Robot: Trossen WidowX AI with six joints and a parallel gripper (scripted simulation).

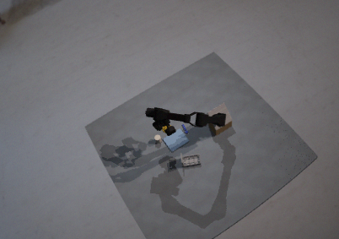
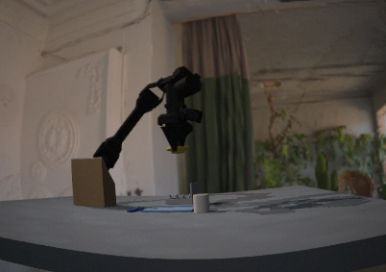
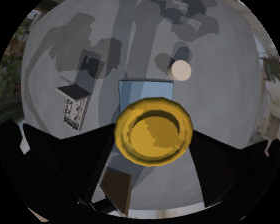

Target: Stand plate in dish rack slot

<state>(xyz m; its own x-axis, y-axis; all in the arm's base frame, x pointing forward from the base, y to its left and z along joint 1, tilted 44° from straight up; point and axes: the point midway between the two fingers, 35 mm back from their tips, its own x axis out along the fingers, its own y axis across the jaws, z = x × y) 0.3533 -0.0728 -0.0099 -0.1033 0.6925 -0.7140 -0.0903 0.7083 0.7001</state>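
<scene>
Right now my gripper tip is 210 mm to the right of the dish rack, 150 mm above it and 60 mm past it. Round my gripper tip: yellow plate: 10 mm above; cup: 150 mm below, 80 mm ahead, 50 mm to the right.
</scene>
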